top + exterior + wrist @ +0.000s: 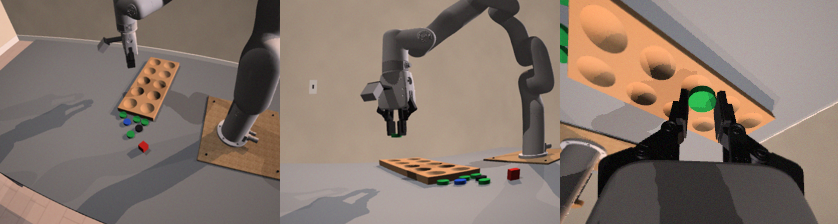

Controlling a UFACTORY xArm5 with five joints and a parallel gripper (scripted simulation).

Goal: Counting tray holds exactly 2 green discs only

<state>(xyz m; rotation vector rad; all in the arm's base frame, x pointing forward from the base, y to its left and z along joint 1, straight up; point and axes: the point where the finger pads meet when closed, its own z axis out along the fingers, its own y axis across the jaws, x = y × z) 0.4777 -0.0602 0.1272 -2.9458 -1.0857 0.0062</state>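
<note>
The black disc is 15 cm behind my hand, 20 cm to the left of it and 13 cm below it. Round my hand: red cube (21 cm behind, 27 cm to the left, 12 cm below); then blue disc (9 cm behind, 20 cm to the left, 13 cm below); then wooden counting tray (8 cm behind, 3 cm to the right, 12 cm below).
</note>
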